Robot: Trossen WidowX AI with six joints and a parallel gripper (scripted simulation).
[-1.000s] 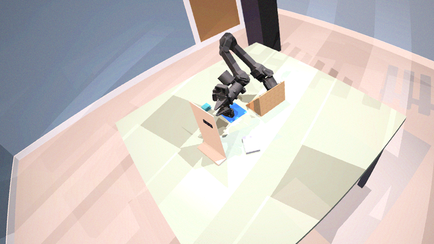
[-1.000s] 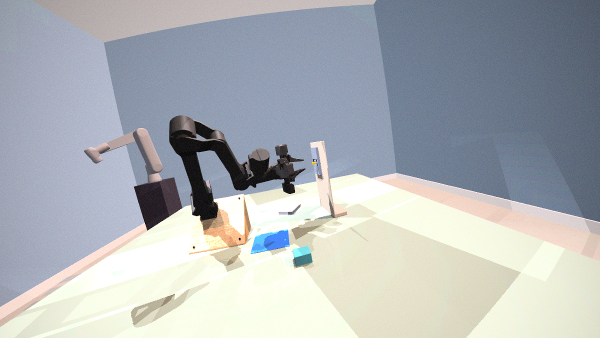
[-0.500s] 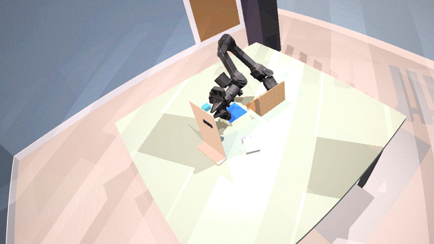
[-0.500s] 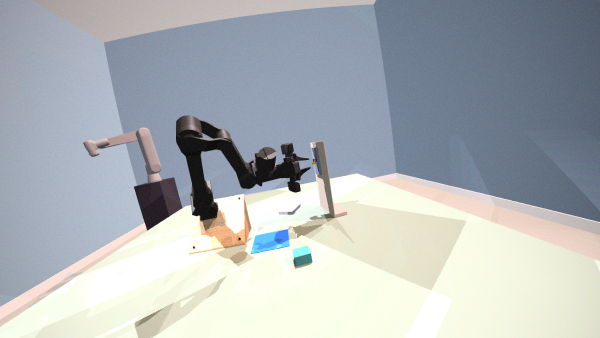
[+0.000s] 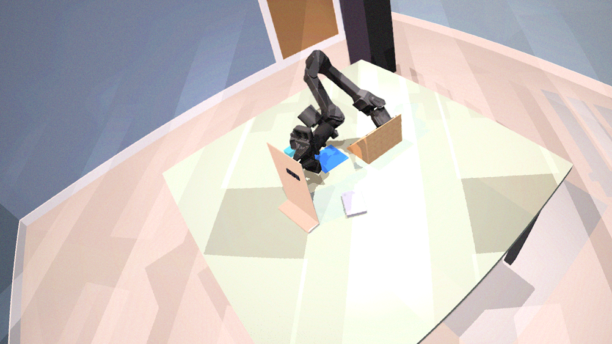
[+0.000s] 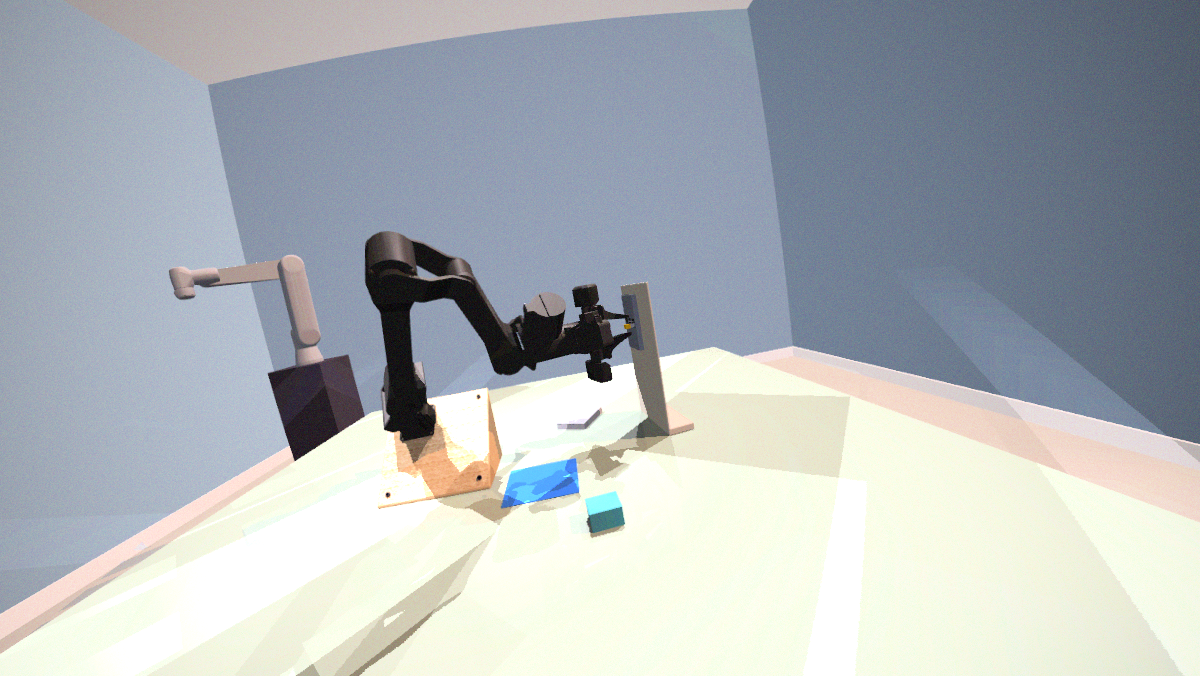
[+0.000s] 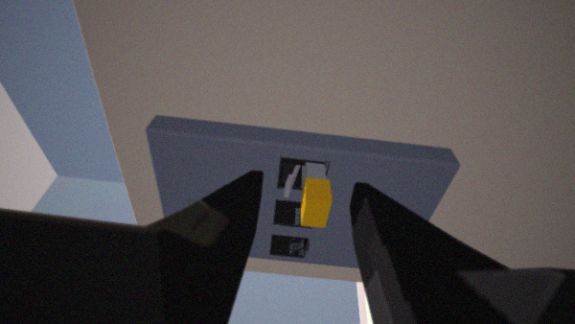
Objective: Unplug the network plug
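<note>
Now: gripper tip 10 mm short of the network plug. From my gripper tip the other things lie so: upright panel 30 mm ahead, 20 mm to the left, 80 mm below; then blue marked square 210 mm behind, 150 mm to the right, 210 mm below; then teal block 120 mm behind, 290 mm to the right, 200 mm below.
</note>
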